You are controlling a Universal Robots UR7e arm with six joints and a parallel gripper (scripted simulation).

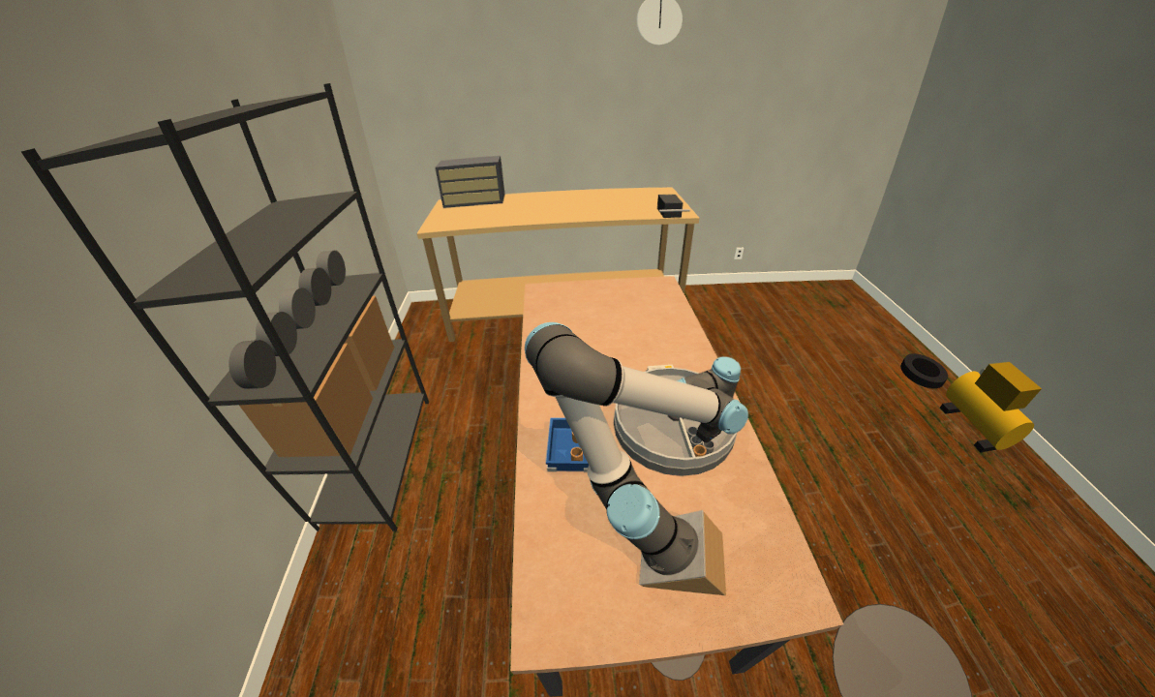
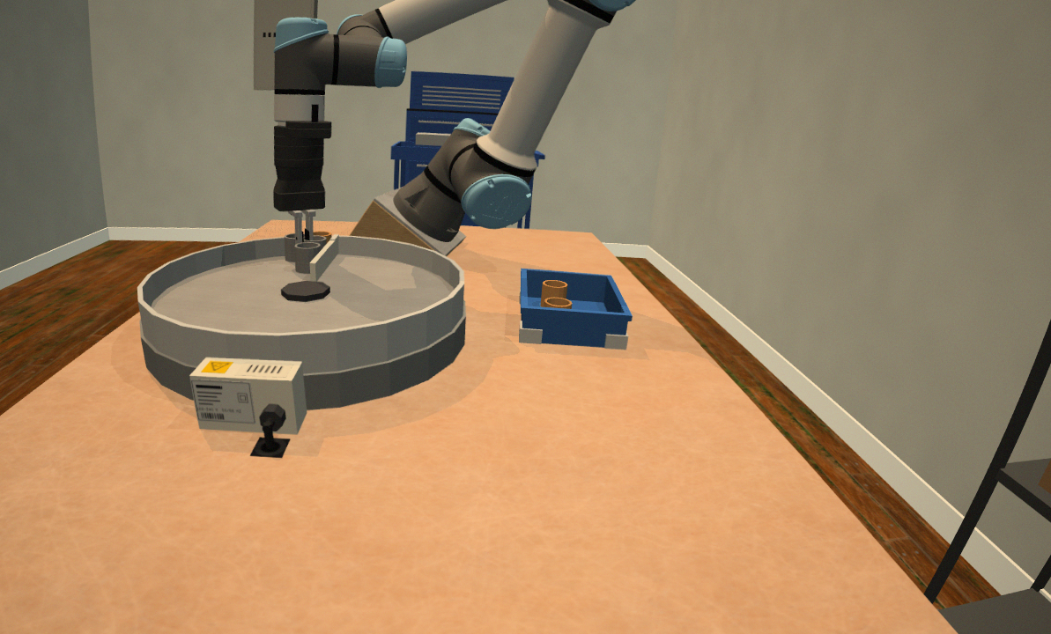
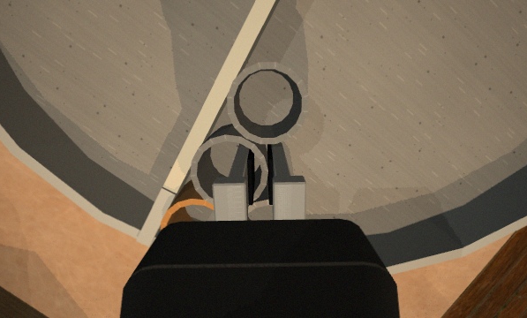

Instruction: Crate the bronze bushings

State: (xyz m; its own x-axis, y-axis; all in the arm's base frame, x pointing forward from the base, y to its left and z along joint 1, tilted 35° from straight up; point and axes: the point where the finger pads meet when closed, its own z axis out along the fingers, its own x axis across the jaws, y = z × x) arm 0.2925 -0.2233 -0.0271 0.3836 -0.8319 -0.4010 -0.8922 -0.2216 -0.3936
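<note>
Right now my hand is 14 cm short of the turning table, 4 cm above it and 2 cm to the right of it. Also, from my hand: blue crate: 39 cm to the left, 12 cm ahead, 7 cm below.
</note>
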